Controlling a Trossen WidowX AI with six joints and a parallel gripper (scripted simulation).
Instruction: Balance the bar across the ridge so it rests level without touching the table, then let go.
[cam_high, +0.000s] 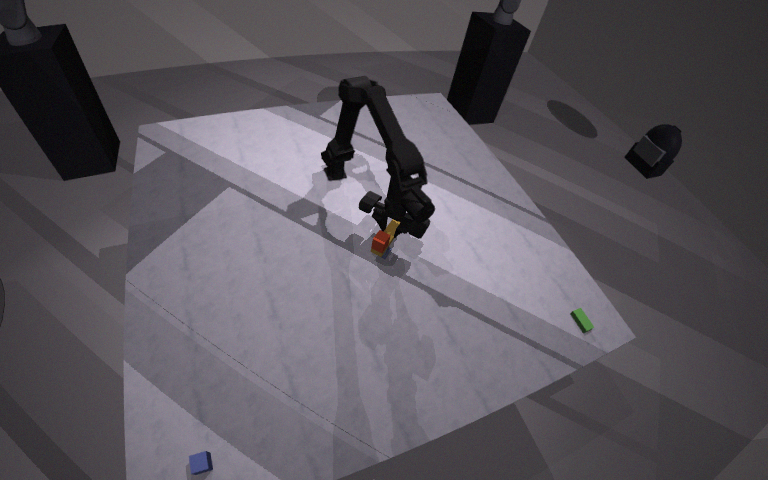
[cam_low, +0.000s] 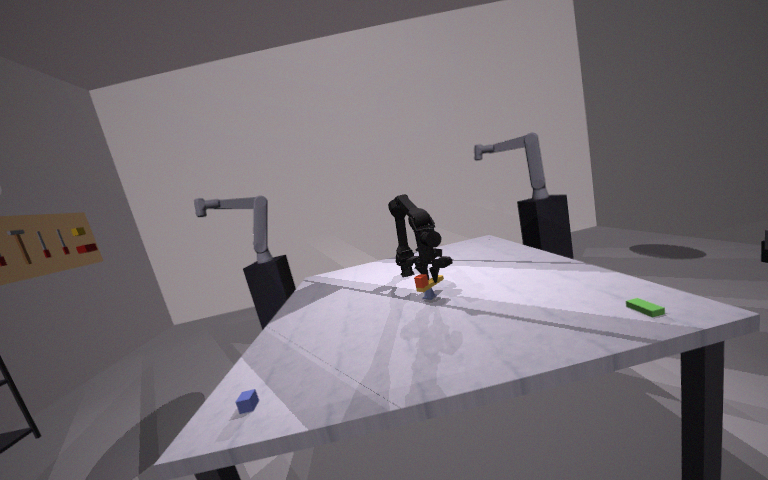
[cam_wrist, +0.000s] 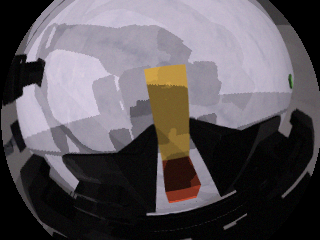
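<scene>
My gripper tip is 20 mm short of the yellow bar, 30 mm to the left of it and 20 mm below it. Also, from my gripper tip: blue cube: 410 mm ahead, 560 mm to the right, 30 mm below; green flat block: 410 mm ahead, 440 mm to the left, 40 mm below.
</scene>
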